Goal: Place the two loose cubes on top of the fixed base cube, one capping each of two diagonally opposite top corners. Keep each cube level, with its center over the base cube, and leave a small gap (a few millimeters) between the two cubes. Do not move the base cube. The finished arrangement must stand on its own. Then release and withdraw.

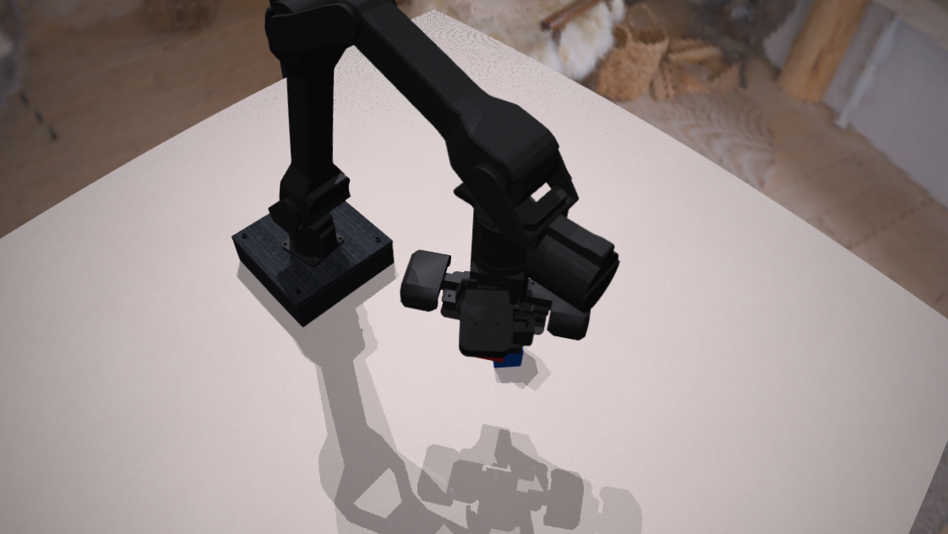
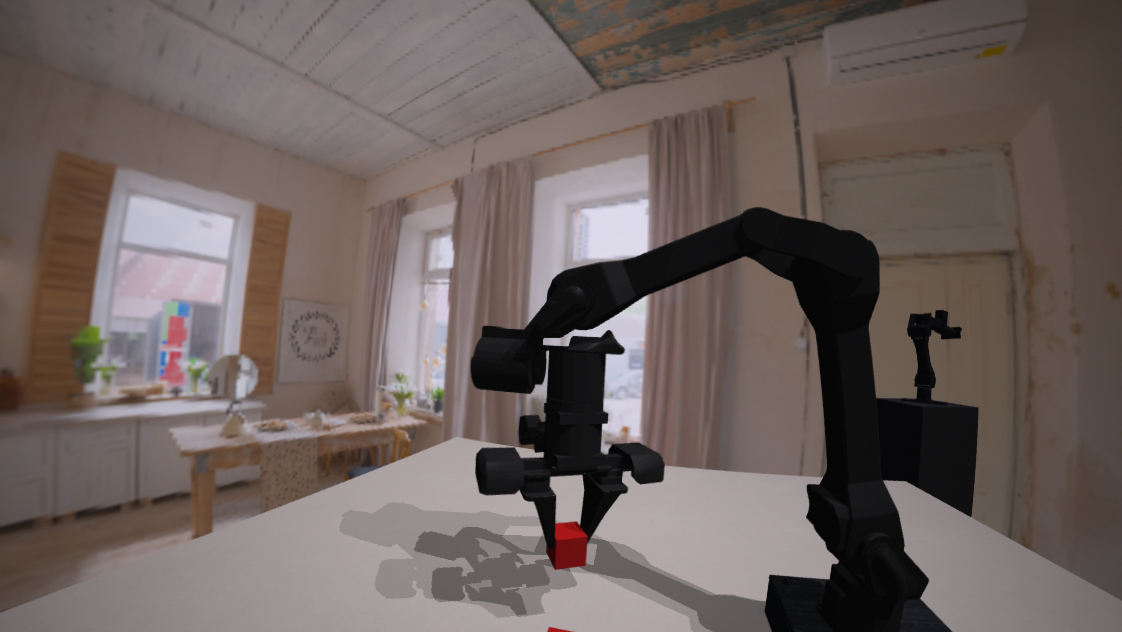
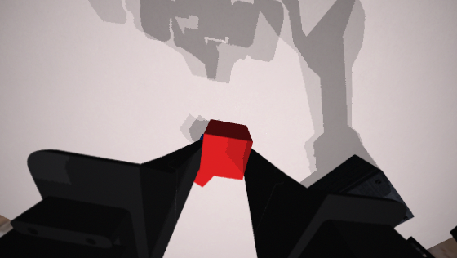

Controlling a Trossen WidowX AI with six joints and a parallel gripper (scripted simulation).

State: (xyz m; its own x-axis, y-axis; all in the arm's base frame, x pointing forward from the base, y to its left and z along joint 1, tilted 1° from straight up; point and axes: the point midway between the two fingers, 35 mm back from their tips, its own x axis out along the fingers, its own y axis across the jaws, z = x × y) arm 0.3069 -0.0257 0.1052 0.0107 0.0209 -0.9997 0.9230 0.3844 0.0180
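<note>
My gripper tip is 1 cm past the blue base cube, 6 cm to the right of it and 10 cm above it.
</note>
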